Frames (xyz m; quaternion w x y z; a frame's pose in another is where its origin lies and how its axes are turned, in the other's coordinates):
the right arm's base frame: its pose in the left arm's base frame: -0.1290 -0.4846 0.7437 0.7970 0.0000 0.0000 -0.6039
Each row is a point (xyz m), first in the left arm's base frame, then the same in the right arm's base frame.
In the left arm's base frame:
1: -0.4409 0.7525 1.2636
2: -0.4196 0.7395 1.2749
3: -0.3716 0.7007 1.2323
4: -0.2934 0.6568 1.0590
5: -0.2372 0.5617 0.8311
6: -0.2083 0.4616 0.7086
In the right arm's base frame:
1: -1.2753 0.0344 0.5199
2: -1.2571 0.0514 0.5312
3: -1.2067 0.0871 0.4886
4: -1.1433 0.1505 0.3153
5: -1.0366 0.1789 0.0874
6: -0.9324 0.1796 -0.0351

